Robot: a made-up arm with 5 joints.
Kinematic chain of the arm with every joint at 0, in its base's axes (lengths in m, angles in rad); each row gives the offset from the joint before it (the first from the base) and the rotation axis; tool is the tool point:
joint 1: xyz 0 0 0.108 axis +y
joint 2: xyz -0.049 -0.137 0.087 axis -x
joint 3: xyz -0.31 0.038 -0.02 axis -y
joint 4: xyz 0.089 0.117 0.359 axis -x
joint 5: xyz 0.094 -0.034 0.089 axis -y
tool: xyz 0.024 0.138 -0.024
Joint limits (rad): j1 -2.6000..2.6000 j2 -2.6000..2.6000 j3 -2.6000..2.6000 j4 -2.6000..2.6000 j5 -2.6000..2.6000
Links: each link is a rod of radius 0.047 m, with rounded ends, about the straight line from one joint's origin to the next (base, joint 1, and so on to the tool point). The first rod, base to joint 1, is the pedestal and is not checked.
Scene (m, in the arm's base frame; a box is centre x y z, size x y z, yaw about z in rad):
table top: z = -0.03
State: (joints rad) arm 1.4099 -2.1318 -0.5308 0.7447 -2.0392
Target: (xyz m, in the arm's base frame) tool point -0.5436 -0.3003 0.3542
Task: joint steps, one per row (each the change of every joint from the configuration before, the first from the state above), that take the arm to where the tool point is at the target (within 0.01 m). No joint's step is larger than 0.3 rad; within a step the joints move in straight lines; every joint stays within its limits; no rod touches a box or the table.
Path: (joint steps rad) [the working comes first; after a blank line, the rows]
Joints at the target: 0.3887 -2.6000 1.5423 2.5746 -1.8554
Straight joint move there: clear.

1: -0.1459 -0.0669 0.2962 0.2614 0.0263
2: -0.1459 -0.0669 0.2961 0.2614 0.0262
3: -0.1458 -0.0669 0.2962 0.2615 0.0263
4: -0.1459 -0.0668 0.2961 0.2614 0.0262
5: -0.1459 -0.0669 0.2962 0.2614 0.0263
6: -0.1459 -0.0669 0.2962 0.2614 0.0263
7: -0.1459 -0.0669 0.2961 0.2614 0.0262

